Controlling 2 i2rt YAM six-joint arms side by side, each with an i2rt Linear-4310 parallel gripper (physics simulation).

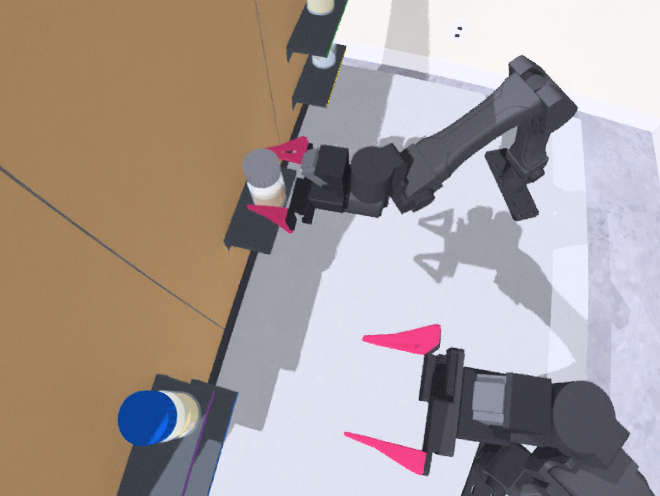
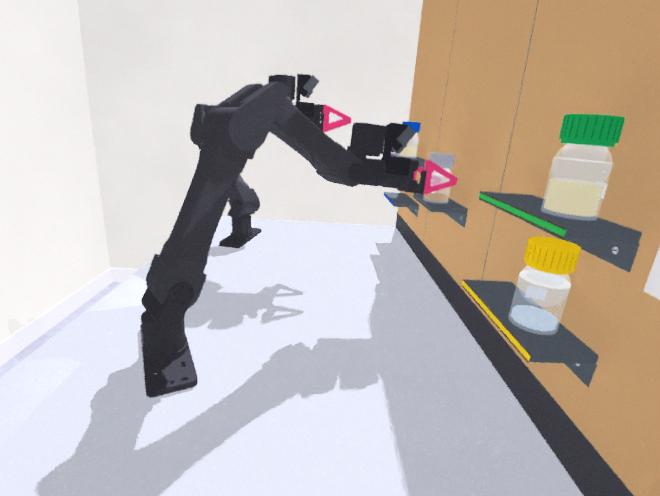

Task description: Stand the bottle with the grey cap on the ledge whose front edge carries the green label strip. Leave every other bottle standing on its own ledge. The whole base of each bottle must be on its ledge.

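Frame: origin at the left arm's base, x ahead, y left, z up, level; millimetres.
Seen in the pictures: left gripper, fingertip midpoint: (image 1: 353, 384) (image 2: 349, 119); right gripper, fingertip midpoint: (image 2: 448, 181); left arm's base at its link origin: (image 1: 489, 465) (image 2: 241, 238); right arm's base at its link origin: (image 1: 510, 184) (image 2: 166, 353).
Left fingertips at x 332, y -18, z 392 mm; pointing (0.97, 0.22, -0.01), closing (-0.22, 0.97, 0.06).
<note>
Offsets run from my left fingertips to a thing's middle.
The bottle with the grey cap {dz -114, dx +240, dy -223 mm} (image 1: 268, 196) (image 2: 442, 160) stands upright on a dark ledge {dz -173, dx +249, dy -207 mm} (image 1: 249, 234) (image 2: 457, 211). My right gripper (image 1: 258, 178) (image 2: 449, 180) is open, with its fingers on either side of this bottle; whether either finger touches it is unclear. My left gripper (image 1: 354, 386) (image 2: 347, 120) is open and empty, away from the ledges. The ledge with the green strip {dz -103, dx +326, dy -599 mm} (image 1: 313, 36) (image 2: 608, 234) bears the green-capped bottle {dz -44, dx +339, dy -631 mm} (image 1: 320, 5) (image 2: 580, 184) toward its wall-side end; part of the ledge beside the strip is bare.
The yellow-capped bottle {dz -184, dx +333, dy -631 mm} (image 1: 323, 57) (image 2: 541, 298) stands on the yellow-strip ledge {dz -243, dx +326, dy -599 mm} (image 1: 313, 86) (image 2: 488, 293), below the green-strip ledge. The blue-capped bottle {dz -44, dx +176, dy +125 mm} (image 1: 146, 417) (image 2: 410, 126) stands on the purple-strip ledge {dz -103, dx +172, dy +186 mm} (image 1: 173, 458). A blue-strip ledge {dz -243, dx +172, dy +186 mm} (image 1: 223, 416) (image 2: 402, 201) lies beneath that. A wooden wall (image 1: 133, 160) backs the ledges.
</note>
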